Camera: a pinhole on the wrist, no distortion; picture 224 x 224 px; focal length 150.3 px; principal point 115.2 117.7 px. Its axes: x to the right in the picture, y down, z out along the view. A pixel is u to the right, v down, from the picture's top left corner.
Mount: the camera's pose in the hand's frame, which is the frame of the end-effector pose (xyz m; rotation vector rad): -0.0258 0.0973 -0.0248 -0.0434 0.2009 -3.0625
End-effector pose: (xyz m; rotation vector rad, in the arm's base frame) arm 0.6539 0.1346 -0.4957 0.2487 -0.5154 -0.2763
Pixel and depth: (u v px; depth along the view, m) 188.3 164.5 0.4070
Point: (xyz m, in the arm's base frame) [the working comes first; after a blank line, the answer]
In the camera's frame: 0.1979 0.1267 0.4070

0.2789 0.0500 -0.3059
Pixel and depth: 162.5 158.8 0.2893
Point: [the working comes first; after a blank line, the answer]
In the camera's frame: 0.0910 0.0791 0.2893

0.4337 0.1022 -0.3353
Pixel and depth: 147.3 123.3 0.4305
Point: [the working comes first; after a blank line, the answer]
In the camera's frame: 0.0919 0.0160 0.4305

0.3655 0.1193 -0.1975
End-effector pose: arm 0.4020 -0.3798 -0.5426 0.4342 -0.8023 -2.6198
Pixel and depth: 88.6 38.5 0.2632
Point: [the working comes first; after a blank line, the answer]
In the camera's frame: -0.0466 -0.1387 0.2632

0.3373 -0.4260 -0.2268
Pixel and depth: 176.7 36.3 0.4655
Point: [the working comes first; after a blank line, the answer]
In the camera's frame: 0.1905 -0.2521 0.4655

0.4790 -0.2731 0.0312
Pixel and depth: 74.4 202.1 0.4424
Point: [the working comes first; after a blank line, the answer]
In the camera's frame: -0.1201 0.2484 0.4424

0.0936 -0.1033 -0.3813
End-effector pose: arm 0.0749 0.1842 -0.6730 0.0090 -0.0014 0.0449
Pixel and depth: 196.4 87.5 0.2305
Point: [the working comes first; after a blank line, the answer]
In the camera's frame: 0.1245 -0.0463 0.2305

-0.0755 0.2797 -0.4597
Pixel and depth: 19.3 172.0 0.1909
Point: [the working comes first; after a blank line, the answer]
In the camera's frame: -0.1218 0.0690 0.1909

0.1808 0.2010 -0.5202
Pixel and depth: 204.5 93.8 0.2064
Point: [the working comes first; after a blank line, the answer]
In the camera's frame: 0.1226 -0.0328 0.2064

-0.0730 0.2700 -0.4855
